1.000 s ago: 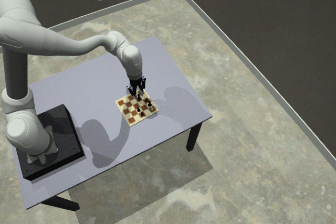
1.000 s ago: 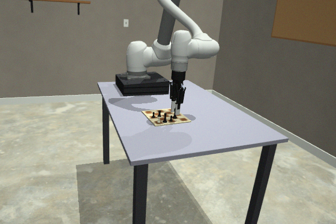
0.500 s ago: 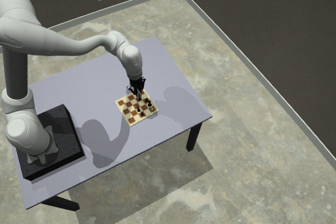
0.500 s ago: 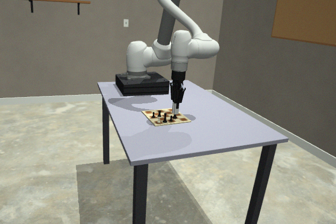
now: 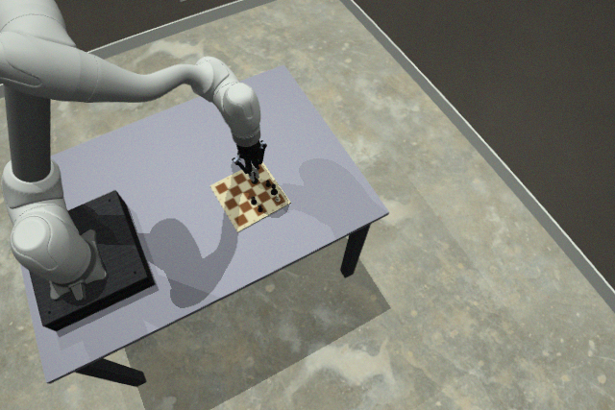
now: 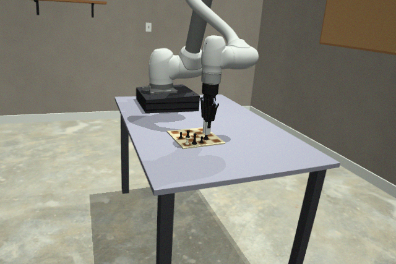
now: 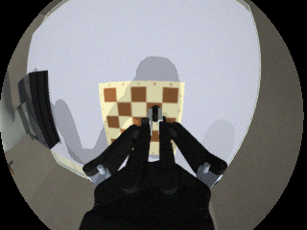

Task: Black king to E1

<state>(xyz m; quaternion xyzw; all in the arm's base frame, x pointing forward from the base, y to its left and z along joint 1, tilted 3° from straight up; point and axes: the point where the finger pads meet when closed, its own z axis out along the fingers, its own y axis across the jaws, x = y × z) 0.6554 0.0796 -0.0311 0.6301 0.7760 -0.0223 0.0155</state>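
My hand is 60 mm above the chessboard, 40 mm to the left of it and 40 mm past it. From my hand the other things lie so: black king 30 mm below; white piece 110 mm to the right, 50 mm below, 40 mm ahead.
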